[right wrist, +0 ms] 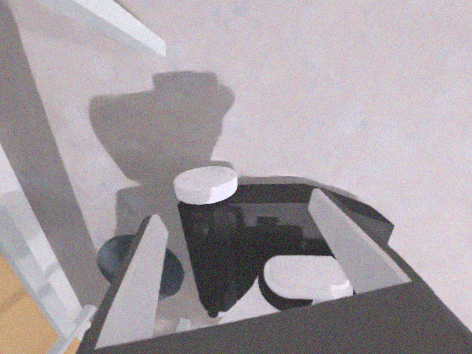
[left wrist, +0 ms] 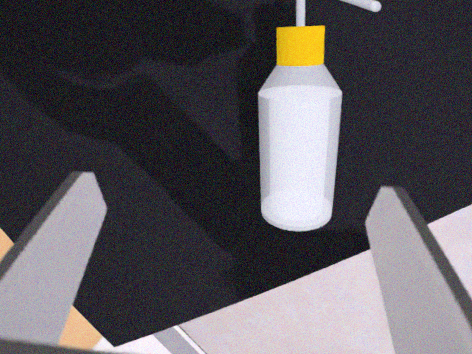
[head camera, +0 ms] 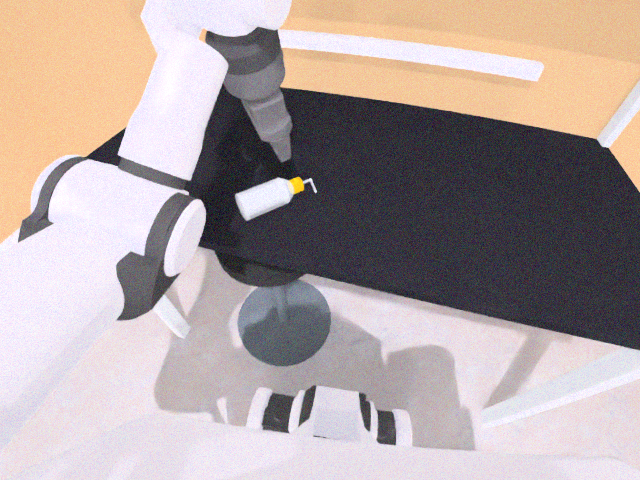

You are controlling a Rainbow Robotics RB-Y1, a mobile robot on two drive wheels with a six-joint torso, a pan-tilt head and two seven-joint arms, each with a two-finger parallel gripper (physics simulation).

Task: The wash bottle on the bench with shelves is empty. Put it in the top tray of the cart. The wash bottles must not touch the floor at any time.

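Places are measured from the robot's base along level axes (x ahead, y left, z up), in millimetres.
Where they show: left gripper, between the fingertips: [left wrist: 235, 198] [head camera: 273, 136]; right gripper, between the fingertips: [right wrist: 239, 211].
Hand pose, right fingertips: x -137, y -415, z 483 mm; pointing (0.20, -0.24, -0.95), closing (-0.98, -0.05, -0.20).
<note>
After its pixels a point has its place.
The wash bottle [head camera: 266, 198] {x 280, y 197, z 963 mm} [left wrist: 299, 155] {x 301, y 198, z 974 mm}, white and translucent with a yellow cap and a thin bent spout, lies on its side on the black bench top [head camera: 439, 206] {x 372, y -177, z 915 mm} [left wrist: 165, 280] {x 286, y 500, z 915 mm}. In the head view its cap points right. My left gripper [head camera: 285, 159] [left wrist: 235, 198] {x 320, y 180, z 1081 mm} is open and empty above the bench. In the left wrist view the bottle lies ahead of the fingers, closer to the right-hand finger, its spout pointing to the top of the picture. My right gripper [right wrist: 239, 211] {x -137, y -415, z 483 mm} is open and empty, over the floor beside my base. The cart does not show.
A round dark stool base [head camera: 284, 322] [right wrist: 107, 260] stands on the floor by the bench's near edge, its dark seat [head camera: 258, 271] partly under the bench. A white rail [head camera: 413, 54] {x 863, y -112, z 1086 mm} runs behind the bench. A white bench leg bar [head camera: 558, 390] {x 123, y -643, z 501 mm} is at lower right.
</note>
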